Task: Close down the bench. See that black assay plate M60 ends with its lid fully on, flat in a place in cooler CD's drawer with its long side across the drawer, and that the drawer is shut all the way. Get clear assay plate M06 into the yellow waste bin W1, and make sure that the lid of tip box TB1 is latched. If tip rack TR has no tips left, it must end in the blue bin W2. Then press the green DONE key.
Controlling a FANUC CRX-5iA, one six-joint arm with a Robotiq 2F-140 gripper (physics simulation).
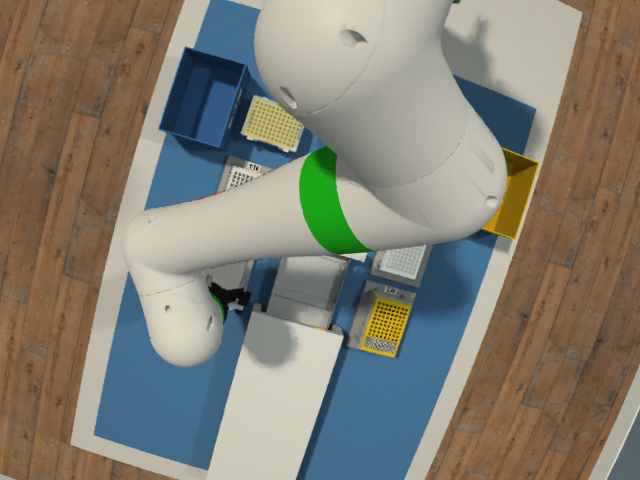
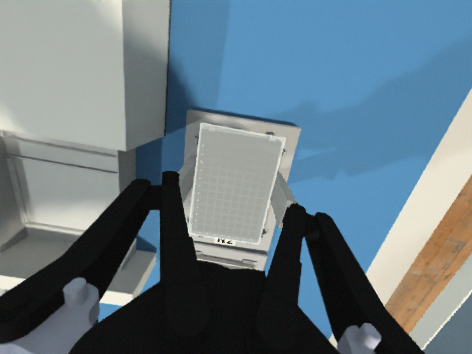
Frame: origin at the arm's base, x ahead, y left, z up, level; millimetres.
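Seen in the pictures: gripper, fingertip midpoint: (image 1: 221, 280) (image 2: 234, 176).
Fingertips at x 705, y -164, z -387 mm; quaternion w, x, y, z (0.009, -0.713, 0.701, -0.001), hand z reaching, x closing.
A point is followed by its place in that frame.
A clear plate (image 2: 235, 185) @(y -167, x 700, z -373 mm), its name not readable, lies flat on the grey nest marked N2 (image 2: 291, 137) @(y -214, x 759, z -392 mm). My gripper (image 2: 234, 176) @(y -164, x 705, z -387 mm) (image 1: 238, 301) is shut on this plate, one finger on each long side. The cooler's drawer (image 1: 308, 283) @(y 21, x 649, z -391 mm) (image 2: 65, 195) @(y 30, x 633, z -391 mm) stands open from its white body (image 1: 279, 397) @(y 37, x 901, z -321 mm) (image 2: 60, 65) @(y -38, x 777, z -321 mm). The yellow bin (image 1: 518, 196) @(y 393, x 308, z -330 mm) is partly behind the arm. The blue bin (image 1: 201, 103) @(y -332, x 348, z -401 mm) stands at the upper left. A yellow rack with dark holes (image 1: 387, 320) @(y 205, x 662, z -332 mm) sits on a nest. Black plate M60 and the DONE key do not show.
A white-framed rack with yellow dots (image 1: 273, 124) @(y -162, x 348, z -335 mm) stands beside the blue bin. A white rack (image 1: 241, 178) @(y -192, x 476, z -379 mm) and a pale plate (image 1: 403, 260) @(y 204, x 530, z -378 mm) sit on nests partly under the arm. The cooler body stands close beside the N2 nest.
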